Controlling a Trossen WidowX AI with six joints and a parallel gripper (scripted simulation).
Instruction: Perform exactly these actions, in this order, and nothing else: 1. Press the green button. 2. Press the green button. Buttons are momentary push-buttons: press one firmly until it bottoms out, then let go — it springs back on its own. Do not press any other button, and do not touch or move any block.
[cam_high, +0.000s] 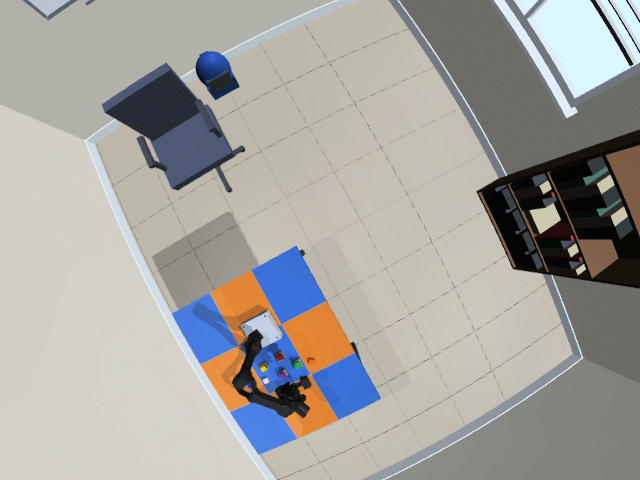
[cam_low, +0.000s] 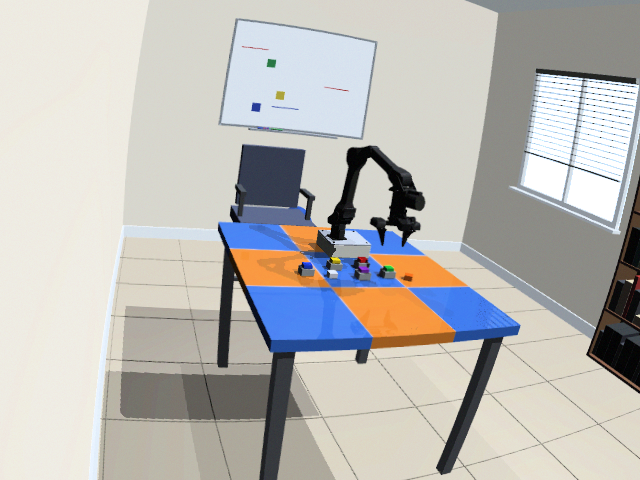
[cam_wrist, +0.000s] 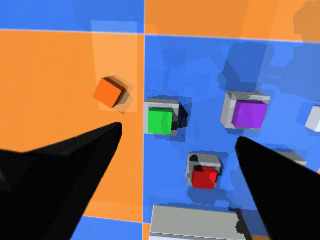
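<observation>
Now: the green button 10 cm below my gripper tip, 3 cm behind it and 2 cm to the left of it. The rest, counted from my gripper tip: purple button: 10 cm below, 9 cm to the right, 3 cm behind; red button: 13 cm behind, 10 cm below, 3 cm to the right; orange block: 12 cm below, 10 cm to the left, 2 cm ahead.
</observation>
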